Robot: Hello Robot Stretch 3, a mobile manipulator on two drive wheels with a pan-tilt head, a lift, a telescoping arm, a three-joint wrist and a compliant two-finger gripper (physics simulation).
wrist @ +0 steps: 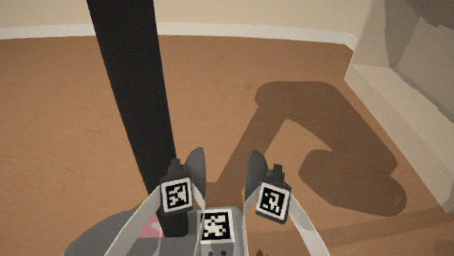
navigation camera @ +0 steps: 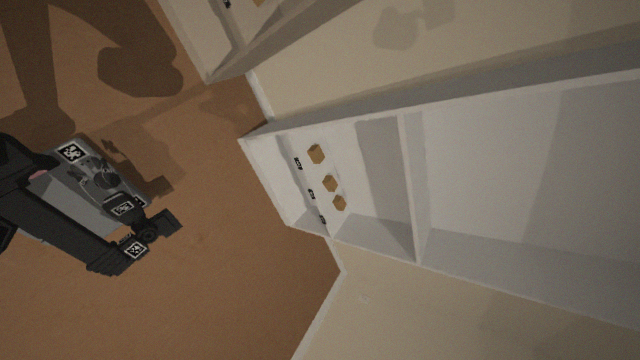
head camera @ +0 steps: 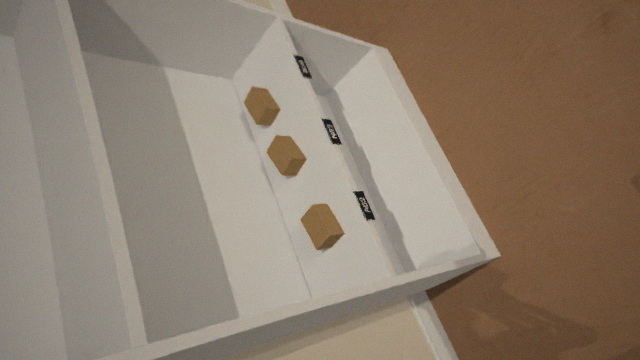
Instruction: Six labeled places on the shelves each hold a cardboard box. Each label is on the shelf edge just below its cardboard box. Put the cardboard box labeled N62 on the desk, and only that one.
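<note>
In the head camera view three cardboard boxes stand in a row on one shelf. The middle box [head camera: 286, 155] [navigation camera: 330, 183] stands behind the label N62 [head camera: 331, 131] [navigation camera: 311, 194]. The nearest box [head camera: 322, 226] [navigation camera: 315, 153] is behind the label A62 [head camera: 363, 205] [navigation camera: 298, 163]. The far box [head camera: 261, 106] [navigation camera: 339, 203] is behind a label [head camera: 302, 66] [navigation camera: 322, 219] too blurred to read. My gripper [wrist: 226, 165] is open and empty above the robot's base, away from the shelves. The desk does not show in these views.
The white shelf unit [head camera: 105, 185] [navigation camera: 411, 190] stands against the wall. Another shelf unit [navigation camera: 240, 60] stands beside it, with part of a box [navigation camera: 258, 2] and a label [navigation camera: 226, 4] showing. A black mast [wrist: 132, 90] rises beside the gripper.
</note>
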